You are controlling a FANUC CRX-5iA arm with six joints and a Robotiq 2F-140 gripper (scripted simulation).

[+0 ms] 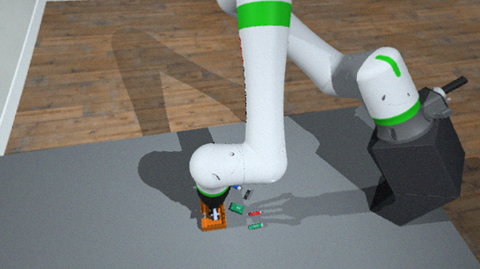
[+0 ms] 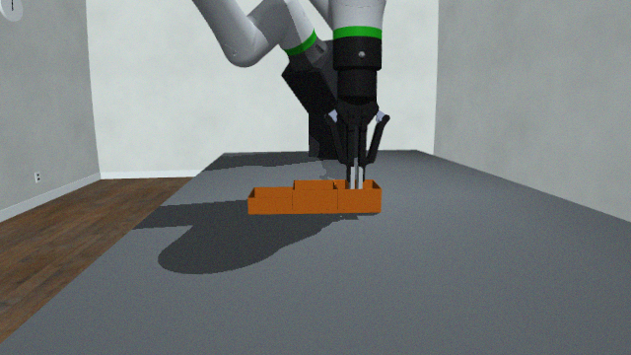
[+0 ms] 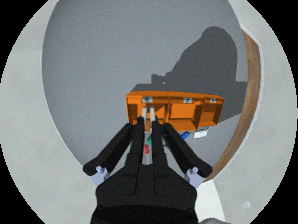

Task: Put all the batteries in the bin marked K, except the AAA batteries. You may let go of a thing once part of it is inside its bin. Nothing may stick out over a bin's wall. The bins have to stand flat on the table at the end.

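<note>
The green block is 8 cm behind my hand, 1 cm to the right of it and 4 cm below it. From my hand the other things lie so: red battery (15 cm behind, 4 cm to the left, 4 cm below); then dark battery (15 cm behind, 4 cm to the right, 4 cm below); then blue-and-white item (12 cm behind, 9 cm to the right, 5 cm below).
</note>
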